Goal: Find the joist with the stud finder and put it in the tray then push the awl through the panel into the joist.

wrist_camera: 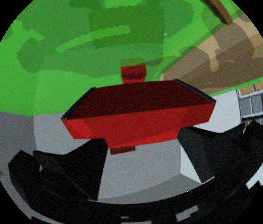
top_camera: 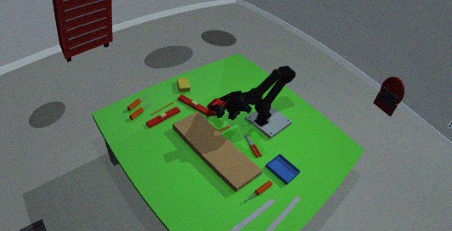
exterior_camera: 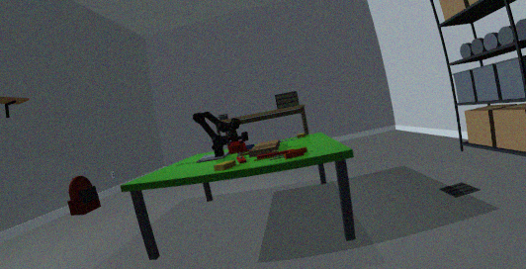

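My gripper tip is 2 cm past the awl, 12 cm to the right of it and 9 cm above it. From my gripper tip the other things lie so: stud finder (1 cm ahead, 1 cm to the left, 1 cm below); blue tray (7 cm behind, 53 cm to the left, 9 cm below).
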